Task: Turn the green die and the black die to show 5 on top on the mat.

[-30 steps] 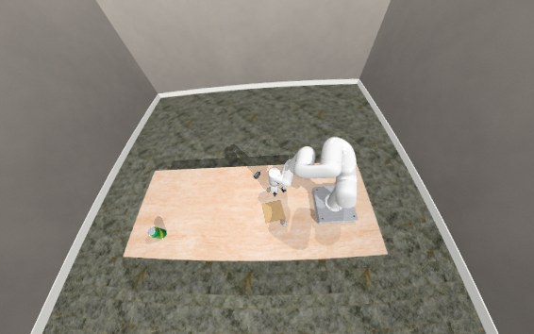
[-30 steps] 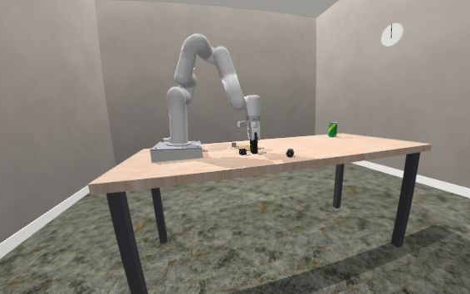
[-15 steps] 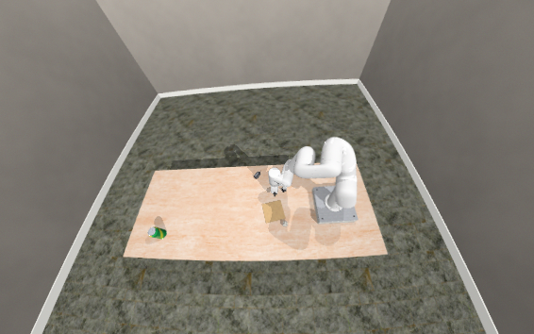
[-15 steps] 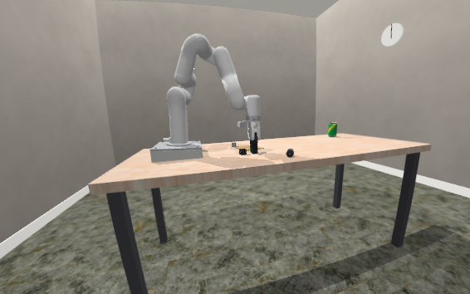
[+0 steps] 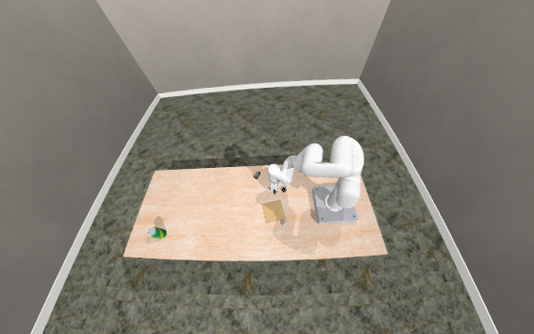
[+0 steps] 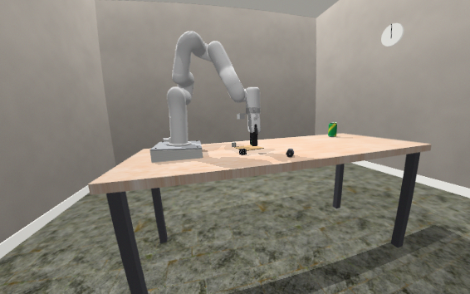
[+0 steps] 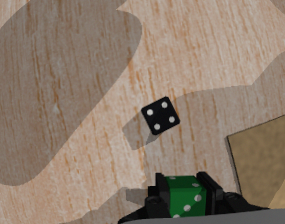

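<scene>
Now: the black die 6 cm behind my hand, 2 cm to the right of it and 5 cm below it. Also, from my hand: green die: 1 cm below; then dark tool: 15 cm ahead, 13 cm to the right, 5 cm below; then tan mat: 15 cm to the left, 6 cm below.
</scene>
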